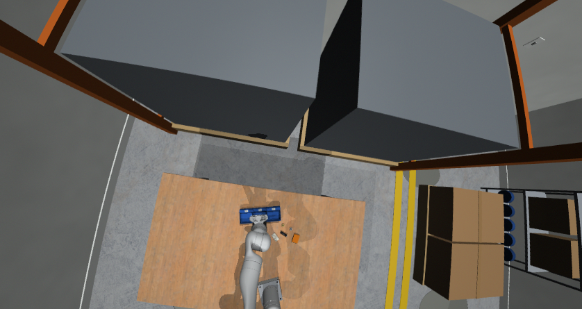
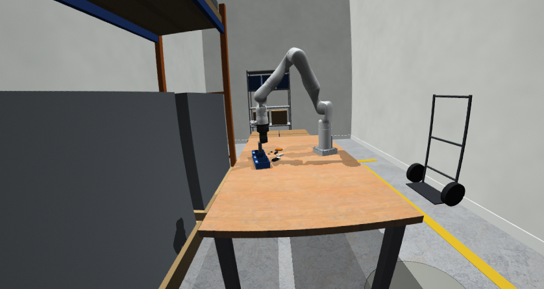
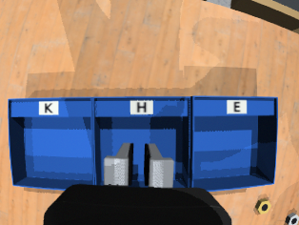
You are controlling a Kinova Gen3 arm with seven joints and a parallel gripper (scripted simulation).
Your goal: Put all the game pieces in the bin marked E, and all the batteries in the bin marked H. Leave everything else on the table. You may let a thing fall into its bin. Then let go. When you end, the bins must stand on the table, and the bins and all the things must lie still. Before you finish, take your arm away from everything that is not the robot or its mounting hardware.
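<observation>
My gripper is now 130 mm past the white domino, 110 mm to the left of it and 80 mm above it. From my hand the other things lie so: brass nut: 60 mm behind, 150 mm to the right, 80 mm below; then blue three-part bin: 60 mm below; then dark cylindrical battery: 110 mm behind, 160 mm to the right, 80 mm below.
</observation>
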